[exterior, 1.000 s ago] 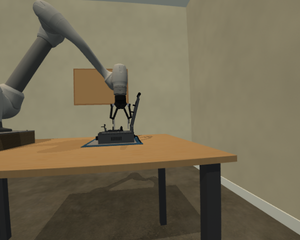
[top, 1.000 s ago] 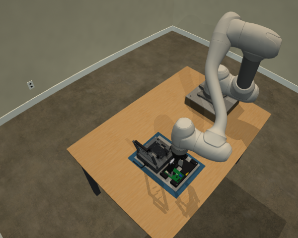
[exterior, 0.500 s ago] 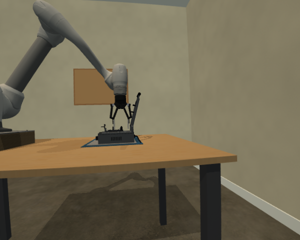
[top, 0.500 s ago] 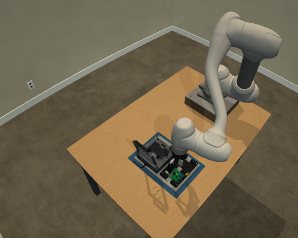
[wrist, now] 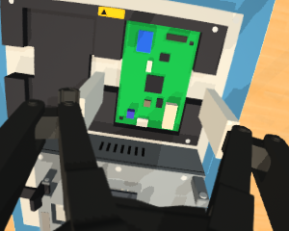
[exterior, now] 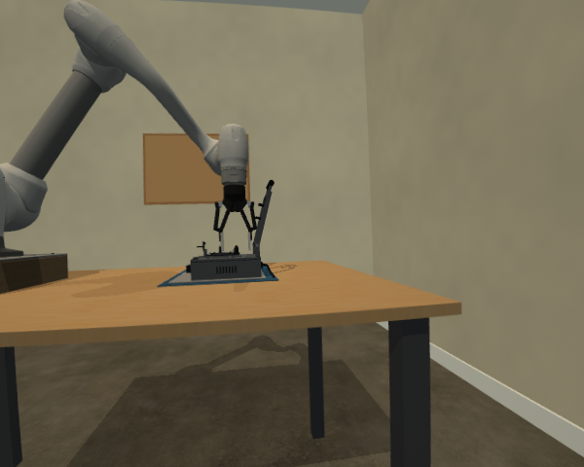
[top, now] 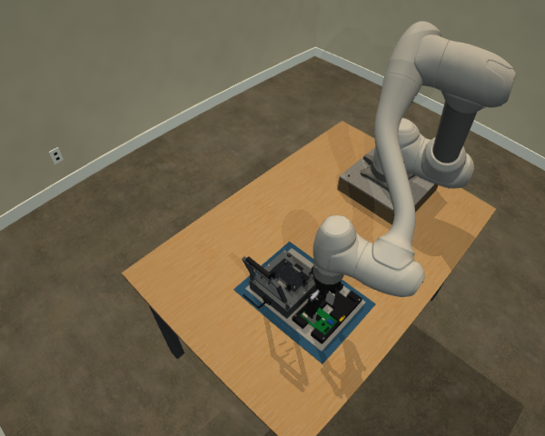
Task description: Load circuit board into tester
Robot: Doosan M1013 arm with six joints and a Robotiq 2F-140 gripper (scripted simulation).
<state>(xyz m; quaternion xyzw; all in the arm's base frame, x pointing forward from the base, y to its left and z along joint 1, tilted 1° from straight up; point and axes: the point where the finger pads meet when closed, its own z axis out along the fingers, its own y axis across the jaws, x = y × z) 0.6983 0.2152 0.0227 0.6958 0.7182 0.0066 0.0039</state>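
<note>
Now: the green circuit board 70 mm below my hand. Also, from my hand: tester: 130 mm to the right, 20 mm above; latch hook: 120 mm to the right, 100 mm behind; tester lid: 170 mm to the right, 90 mm ahead, 90 mm above.
</note>
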